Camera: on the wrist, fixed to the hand. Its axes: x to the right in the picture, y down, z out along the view.
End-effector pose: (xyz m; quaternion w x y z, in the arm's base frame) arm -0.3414 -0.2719 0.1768 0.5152 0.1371 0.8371 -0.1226
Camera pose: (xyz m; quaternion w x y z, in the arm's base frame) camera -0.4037 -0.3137 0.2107 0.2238 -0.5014 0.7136 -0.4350
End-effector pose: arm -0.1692 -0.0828 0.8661 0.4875 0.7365 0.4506 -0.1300
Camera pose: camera -0.2365 -0.0360 0.8585 0.2295 0.1933 0.8707 -0.3897
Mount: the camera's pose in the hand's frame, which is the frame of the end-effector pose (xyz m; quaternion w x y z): -0.0078 -0.0633 -0.0520 0.6973 -0.0124 0.0592 -0.7143
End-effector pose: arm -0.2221 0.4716 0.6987 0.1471 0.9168 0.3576 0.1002
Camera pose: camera -0.2824 0.5209 0.7252 0.1643 0.3761 0.9116 0.0235
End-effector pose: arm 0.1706 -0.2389 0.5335 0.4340 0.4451 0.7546 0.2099
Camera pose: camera 0.0976 -0.2746 0.5205 0.4134 -0.2464 0.8672 -0.1279
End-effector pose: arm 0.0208 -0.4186 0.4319 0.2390 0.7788 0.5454 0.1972
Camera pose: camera -0.0591 -0.3994 0.4364 0.2849 0.1388 0.9483 0.0197
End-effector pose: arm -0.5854 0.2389 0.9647 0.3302 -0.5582 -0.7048 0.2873
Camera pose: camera -0.5811 0.2198 1.0446 0.4703 0.0931 -0.8742 -0.0773
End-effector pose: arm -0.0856 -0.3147 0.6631 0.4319 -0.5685 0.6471 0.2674
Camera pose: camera -0.0378 -0.3676 0.7042 0.4468 -0.8798 0.0674 -0.1477
